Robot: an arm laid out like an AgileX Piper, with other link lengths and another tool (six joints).
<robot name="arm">
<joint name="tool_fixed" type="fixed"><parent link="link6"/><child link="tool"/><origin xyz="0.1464 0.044 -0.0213" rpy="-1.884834 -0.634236 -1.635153"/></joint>
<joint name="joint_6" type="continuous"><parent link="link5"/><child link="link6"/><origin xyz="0.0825 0 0.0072"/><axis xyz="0.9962 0 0.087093"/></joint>
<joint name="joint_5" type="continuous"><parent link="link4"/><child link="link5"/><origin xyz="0 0 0"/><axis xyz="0 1 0"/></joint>
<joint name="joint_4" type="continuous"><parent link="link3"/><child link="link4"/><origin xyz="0.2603 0 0.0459"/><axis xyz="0.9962 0 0.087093"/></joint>
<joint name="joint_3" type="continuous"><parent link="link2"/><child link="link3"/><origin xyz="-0.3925 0 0.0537"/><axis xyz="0 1 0"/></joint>
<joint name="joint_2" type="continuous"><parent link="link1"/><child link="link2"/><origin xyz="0 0 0"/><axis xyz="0 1 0"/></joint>
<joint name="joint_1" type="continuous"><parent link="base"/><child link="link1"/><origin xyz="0 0 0.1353"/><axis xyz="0 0 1"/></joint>
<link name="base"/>
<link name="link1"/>
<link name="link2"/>
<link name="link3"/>
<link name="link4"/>
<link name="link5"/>
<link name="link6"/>
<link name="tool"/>
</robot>
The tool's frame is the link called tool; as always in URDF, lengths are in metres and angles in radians. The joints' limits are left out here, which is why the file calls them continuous.
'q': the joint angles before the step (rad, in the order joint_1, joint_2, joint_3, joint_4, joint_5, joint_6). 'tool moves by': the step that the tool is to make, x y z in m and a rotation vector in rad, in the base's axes. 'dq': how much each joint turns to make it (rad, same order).
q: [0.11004 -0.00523 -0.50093 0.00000 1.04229 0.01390]
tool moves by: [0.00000 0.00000 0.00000 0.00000 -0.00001 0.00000]
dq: [0.00000 -0.00001 0.00000 0.00000 0.00000 0.00000]
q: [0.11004 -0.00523 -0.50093 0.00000 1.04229 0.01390]
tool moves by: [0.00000 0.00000 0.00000 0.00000 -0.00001 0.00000]
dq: [0.00000 -0.00001 0.00000 0.00000 0.00000 0.00000]
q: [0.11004 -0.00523 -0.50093 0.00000 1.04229 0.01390]
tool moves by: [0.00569 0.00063 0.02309 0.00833 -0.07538 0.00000]
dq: [-0.00001 0.00910 -0.03252 0.00001 -0.05242 0.00000]
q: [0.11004 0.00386 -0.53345 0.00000 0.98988 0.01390]
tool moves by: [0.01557 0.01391 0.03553 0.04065 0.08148 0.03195]
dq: [-0.00001 0.16748 -0.08696 0.05879 -0.00397 -0.00001]
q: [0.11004 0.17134 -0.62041 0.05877 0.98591 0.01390]
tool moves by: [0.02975 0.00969 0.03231 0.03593 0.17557 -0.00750]
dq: [0.00001 0.23397 -0.12144 0.02284 0.05568 0.04242]
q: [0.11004 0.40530 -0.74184 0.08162 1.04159 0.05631]
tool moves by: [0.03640 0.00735 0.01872 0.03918 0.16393 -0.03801]
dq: [0.00372 0.20321 -0.09789 0.00291 0.04816 0.07289]
